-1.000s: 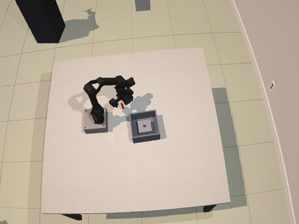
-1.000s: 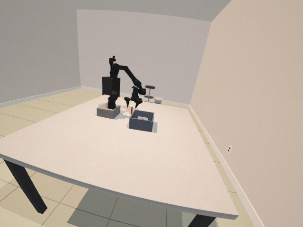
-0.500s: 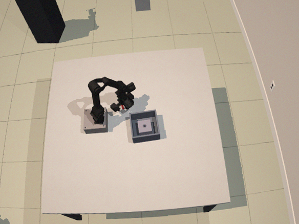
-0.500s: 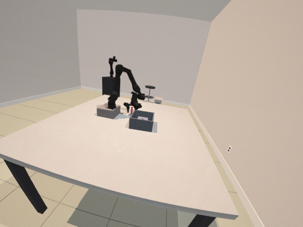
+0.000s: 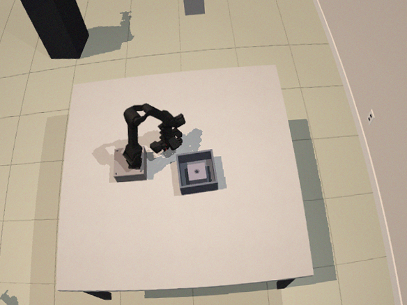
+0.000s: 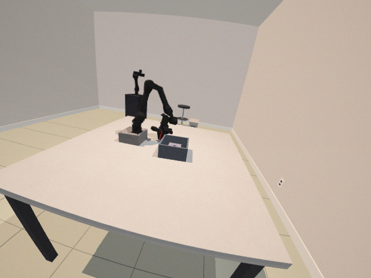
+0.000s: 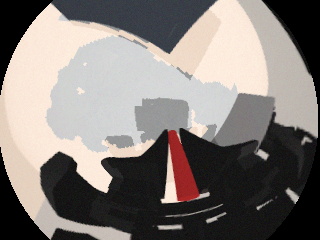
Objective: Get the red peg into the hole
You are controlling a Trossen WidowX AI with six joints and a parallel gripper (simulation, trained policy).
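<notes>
Right now my gripper tip is 190 mm short of the light grey plate, 130 mm to the left of it and 40 mm below it. From my gripper tip the other things lie so: grey box (190 mm ahead, 130 mm to the right, 20 mm above); red peg (10 mm to the left, 30 mm above).
</notes>
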